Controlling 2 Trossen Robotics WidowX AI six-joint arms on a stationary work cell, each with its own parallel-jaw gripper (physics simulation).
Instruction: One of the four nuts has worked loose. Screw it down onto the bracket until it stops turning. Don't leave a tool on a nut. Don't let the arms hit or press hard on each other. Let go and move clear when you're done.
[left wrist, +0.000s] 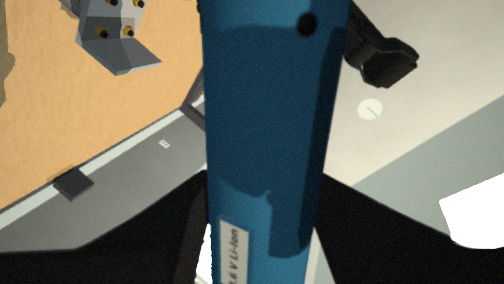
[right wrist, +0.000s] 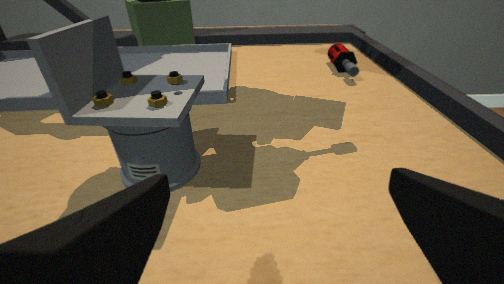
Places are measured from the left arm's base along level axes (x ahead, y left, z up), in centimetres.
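Pixels of known places: left gripper, fingertip midpoint: (left wrist: 259, 179); right gripper, fingertip midpoint: (right wrist: 278, 181).
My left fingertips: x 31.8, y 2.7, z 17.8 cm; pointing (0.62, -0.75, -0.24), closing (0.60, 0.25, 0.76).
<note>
Ahead of a thing's pixels: the offset from my left fingertips to its middle.
The grey bracket {dx +8.2, dy -13.4, dz -17.9 cm} (left wrist: 127, 57) (right wrist: 75, 65) has an upright wall and a flat plate on a round grey pedestal (right wrist: 155, 150). Several brass nuts sit on dark studs on the plate: back left (right wrist: 128, 78), back right (right wrist: 174, 78), front left (right wrist: 103, 99) and front right (right wrist: 157, 99) in the right wrist view. Which one is loose I cannot tell. My left gripper (left wrist: 259, 179) is shut on a blue power screwdriver {dx +0.7, dy +2.8, dz -1.4 cm} (left wrist: 262, 110) marked Li-Ion; its working tip is out of view. My right gripper (right wrist: 278, 181) is open and empty, nearer the camera than the bracket and to its right.
A grey tray (right wrist: 215, 95) lies behind the bracket, with a green block {dx -31.8, dy -2.7, dz -22.0 cm} (right wrist: 162, 22) beyond it. A red tool {dx -0.8, dy +16.3, dz -24.8 cm} (right wrist: 340, 54) with a grey nose lies at the back right, near the dark table edge (right wrist: 425, 95). A dark jointed part (left wrist: 387, 60) shows in the left wrist view.
</note>
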